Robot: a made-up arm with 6 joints.
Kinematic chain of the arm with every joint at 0, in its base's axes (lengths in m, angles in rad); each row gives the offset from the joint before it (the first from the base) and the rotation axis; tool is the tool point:
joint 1: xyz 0 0 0.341 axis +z
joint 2: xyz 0 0 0 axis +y
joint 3: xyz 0 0 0.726 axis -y
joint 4: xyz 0 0 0 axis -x
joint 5: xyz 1.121 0 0 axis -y
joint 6: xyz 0 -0.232 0 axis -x
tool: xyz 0 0 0
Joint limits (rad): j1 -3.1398..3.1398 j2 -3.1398..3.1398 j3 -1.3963..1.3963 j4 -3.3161..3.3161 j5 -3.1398..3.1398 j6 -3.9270..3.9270
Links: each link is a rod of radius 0.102 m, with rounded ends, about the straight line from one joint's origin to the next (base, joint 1, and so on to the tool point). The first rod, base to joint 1, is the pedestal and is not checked.
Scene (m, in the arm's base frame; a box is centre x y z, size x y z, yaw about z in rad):
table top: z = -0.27
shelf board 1: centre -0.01 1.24 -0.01 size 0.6 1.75 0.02 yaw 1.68
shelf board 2: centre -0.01 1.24 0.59 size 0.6 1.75 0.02 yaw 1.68
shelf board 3: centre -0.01 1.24 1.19 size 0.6 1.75 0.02 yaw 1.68
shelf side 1: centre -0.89 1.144 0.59 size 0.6 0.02 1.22 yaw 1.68
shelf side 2: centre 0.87 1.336 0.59 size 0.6 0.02 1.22 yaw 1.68
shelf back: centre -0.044 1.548 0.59 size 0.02 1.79 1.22 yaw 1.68
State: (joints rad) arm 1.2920 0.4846 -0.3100 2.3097 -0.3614 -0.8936
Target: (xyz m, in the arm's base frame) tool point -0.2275 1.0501 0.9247
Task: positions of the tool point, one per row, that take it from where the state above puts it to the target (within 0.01 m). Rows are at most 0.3 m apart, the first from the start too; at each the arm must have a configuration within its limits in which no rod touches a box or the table.
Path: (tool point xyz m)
1: 0.2545 1.0493 0.3430
2: 0.2744 0.8510 0.3436
3: 0.2562 0.6609 0.3036
4: 0.1261 0.7306 0.5067
5: -0.0326 0.7158 0.7193
6: -0.1790 0.6075 0.9247
7: -0.1903 0.7412 0.9604
8: -0.2064 0.8917 0.9617
9: -0.2275 1.0501 0.9246

